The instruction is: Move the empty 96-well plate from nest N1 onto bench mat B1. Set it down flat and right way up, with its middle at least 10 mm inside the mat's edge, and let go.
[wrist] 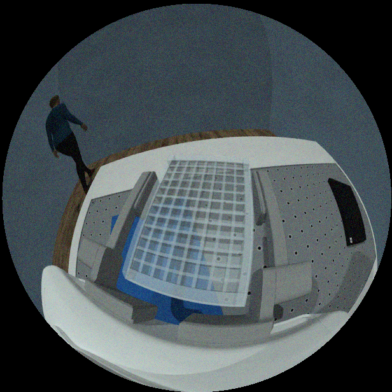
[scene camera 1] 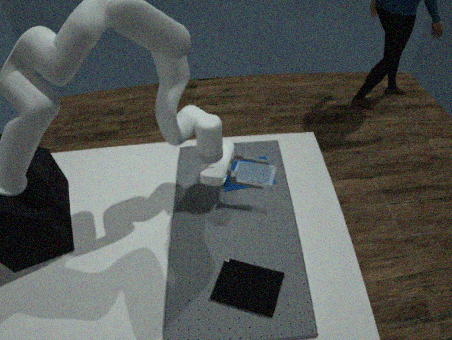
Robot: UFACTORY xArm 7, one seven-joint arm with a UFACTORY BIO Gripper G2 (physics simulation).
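Places are measured from the arm's base along level axes (x back, y right, z up), in millimetres.
Pixels of known places: hand, its tool point: [scene camera 1: 258,173]; arm's base, origin of its link: [scene camera 1: 4,179].
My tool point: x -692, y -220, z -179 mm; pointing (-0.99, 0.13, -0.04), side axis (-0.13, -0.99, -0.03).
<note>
Ahead of a thing's pixels: the offset from my tool point to its middle. Level surfaces: height alone.
The clear 96-well plate @(dx +14, dy -3, dz -6 mm) [scene camera 1: 254,172] [wrist: 195,225] is held between the two fingers of my gripper [scene camera 1: 265,175] [wrist: 203,173], which is shut on its long sides. The plate looks about level, wells up, and is raised above the board. The blue bench mat B1 @(dz -69 mm) [scene camera 1: 234,186] [wrist: 162,300] lies beneath it, mostly hidden in the scene view. In the wrist view, blue shows through the plate's left part and along its left and near sides; grey board shows through its right part. The exact height is hard to tell. The black nest N1 @(dx +12, dy +335, dz -64 mm) [scene camera 1: 248,288] [wrist: 348,212] holds no plate.
The grey perforated board @(dz -71 mm) [scene camera 1: 255,230] [wrist: 305,215] lies on the white table @(dz -84 mm) [scene camera 1: 325,220] [wrist: 200,148]. A large black block [scene camera 1: 40,215] stands at the left by the arm's base. A person [scene camera 1: 395,40] [wrist: 65,132] is on the wooden floor beyond the table.
</note>
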